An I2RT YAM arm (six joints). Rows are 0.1 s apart.
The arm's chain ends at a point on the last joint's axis. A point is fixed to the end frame.
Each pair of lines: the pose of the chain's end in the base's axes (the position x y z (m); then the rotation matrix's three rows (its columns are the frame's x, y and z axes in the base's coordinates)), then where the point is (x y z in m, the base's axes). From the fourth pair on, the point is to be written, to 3 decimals.
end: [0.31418 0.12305 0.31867], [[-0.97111 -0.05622 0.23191], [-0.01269 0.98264 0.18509], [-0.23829 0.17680 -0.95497]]
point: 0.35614 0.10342 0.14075
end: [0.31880 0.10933 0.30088], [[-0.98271 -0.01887 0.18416], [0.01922 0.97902 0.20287], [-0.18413 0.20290 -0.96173]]
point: 0.35035 0.09309 0.12049
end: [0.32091 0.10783 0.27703], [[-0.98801 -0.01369 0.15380], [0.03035 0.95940 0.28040], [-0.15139 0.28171 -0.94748]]
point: 0.34683 0.10629 0.09503
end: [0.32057 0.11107 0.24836], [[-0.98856 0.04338 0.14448], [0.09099 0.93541 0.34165], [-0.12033 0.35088 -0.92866]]
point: 0.342 0.122 0.066
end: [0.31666 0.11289 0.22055], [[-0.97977 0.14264 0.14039], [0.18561 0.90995 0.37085], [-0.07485 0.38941 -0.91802]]
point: 0.332 0.130 0.038
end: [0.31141 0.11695 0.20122], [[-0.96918 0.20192 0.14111], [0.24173 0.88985 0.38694], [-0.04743 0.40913 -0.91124]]
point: 0.324 0.138 0.019
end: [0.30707 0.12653 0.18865], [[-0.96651 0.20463 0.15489], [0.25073 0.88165 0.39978], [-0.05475 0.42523 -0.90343]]
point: 0.322 0.151 0.007
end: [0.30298 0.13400 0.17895], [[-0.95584 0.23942 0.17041], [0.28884 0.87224 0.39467], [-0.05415 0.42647 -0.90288]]
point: 0.318 0.158 -0.003
